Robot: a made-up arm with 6 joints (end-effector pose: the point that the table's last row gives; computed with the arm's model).
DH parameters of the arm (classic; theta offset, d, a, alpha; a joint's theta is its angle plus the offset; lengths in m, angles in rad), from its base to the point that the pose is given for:
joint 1: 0 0.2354 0 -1.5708
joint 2: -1.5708 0 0.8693 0
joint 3: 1.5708 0.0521 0 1.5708
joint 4: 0 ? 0 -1.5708
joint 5: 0 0 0 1.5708
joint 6: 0 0.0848 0 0
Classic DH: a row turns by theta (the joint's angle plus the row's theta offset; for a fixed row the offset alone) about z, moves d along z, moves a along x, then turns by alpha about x.
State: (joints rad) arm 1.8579 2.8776 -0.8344 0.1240 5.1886 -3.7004
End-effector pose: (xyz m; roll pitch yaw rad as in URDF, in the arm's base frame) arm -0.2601 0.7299 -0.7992 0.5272 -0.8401 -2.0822
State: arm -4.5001 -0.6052 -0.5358 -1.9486 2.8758 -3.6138
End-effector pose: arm 0.1614 -0.8979 1.1325 -2.0939 -0.1949 0.0396
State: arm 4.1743 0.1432 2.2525 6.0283 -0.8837 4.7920
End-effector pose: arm -0.2340 -0.5260 0.7049 -1.5288 -0.0924 2.7960
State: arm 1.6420 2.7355 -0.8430 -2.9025 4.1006 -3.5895
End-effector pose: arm -0.1242 0.7785 -0.7816 2.3822 -0.6600 -0.7411
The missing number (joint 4, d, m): 0.537
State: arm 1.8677 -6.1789 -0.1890 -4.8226 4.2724 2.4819
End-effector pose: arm 0.0115 0.0450 1.5983 -2.3008 0.8645 -1.9417
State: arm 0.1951 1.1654 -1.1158 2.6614 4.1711 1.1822
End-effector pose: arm 0.8672 0.1903 1.0677 -2.1976 -0.3437 -1.6312
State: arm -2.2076 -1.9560 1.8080 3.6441 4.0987 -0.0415
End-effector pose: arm 0.5548 0.6064 0.4005 2.9137 -1.0744 -1.4891
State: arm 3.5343 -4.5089 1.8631 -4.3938 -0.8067 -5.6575
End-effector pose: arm -0.5115 -0.2053 -0.4551 3.0104 1.0410 -1.9861
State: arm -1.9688 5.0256 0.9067 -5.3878 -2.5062 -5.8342
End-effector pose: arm 0.4063 0.9332 0.9326 -2.7084 -0.2319 1.4802
